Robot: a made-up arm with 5 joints.
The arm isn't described. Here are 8 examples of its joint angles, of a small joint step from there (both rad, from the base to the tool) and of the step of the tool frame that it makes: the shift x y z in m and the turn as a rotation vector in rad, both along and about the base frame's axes.
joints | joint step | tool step
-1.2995 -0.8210 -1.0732 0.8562 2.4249 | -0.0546 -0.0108 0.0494 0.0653 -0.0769 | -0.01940 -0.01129 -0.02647 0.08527 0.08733 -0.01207
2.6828 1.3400 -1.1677 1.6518 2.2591 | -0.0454 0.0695 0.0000 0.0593 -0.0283 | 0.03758 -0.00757 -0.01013 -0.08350 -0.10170 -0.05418
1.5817 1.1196 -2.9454 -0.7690 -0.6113 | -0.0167 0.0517 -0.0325 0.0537 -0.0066 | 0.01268 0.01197 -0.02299 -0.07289 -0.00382 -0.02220
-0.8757 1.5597 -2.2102 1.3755 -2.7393 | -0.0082 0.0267 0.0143 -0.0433 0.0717 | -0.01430 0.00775 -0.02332 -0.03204 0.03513 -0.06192
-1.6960 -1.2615 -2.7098 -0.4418 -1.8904 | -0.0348 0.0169 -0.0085 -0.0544 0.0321 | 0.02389 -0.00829 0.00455 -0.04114 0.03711 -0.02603
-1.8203 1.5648 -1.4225 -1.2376 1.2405 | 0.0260 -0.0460 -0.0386 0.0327 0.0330 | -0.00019 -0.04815 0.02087 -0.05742 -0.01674 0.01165
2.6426 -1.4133 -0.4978 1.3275 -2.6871 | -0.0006 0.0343 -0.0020 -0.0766 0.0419 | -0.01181 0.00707 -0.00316 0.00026 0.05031 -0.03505
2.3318 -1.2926 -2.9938 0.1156 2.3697 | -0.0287 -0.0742 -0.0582 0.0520 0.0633 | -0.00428 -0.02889 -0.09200 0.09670 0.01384 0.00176
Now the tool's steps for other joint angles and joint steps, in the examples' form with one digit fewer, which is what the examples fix.
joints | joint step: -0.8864 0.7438 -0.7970 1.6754 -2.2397 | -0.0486 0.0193 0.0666 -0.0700 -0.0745
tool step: -0.0366 0.0244 -0.0137 0.0582 -0.0490 -0.0530
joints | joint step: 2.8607 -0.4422 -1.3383 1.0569 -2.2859 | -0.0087 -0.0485 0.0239 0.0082 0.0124
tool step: 0.0181 -0.0006 0.0095 -0.0033 0.0181 -0.0179
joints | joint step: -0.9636 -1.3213 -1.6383 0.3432 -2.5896 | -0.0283 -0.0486 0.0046 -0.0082 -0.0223
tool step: -0.0120 0.0306 -0.0132 -0.0493 -0.0203 -0.0479
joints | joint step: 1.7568 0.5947 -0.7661 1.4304 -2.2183 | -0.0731 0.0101 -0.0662 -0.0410 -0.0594
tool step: 0.0226 0.0371 0.0059 0.0877 0.0694 -0.0521
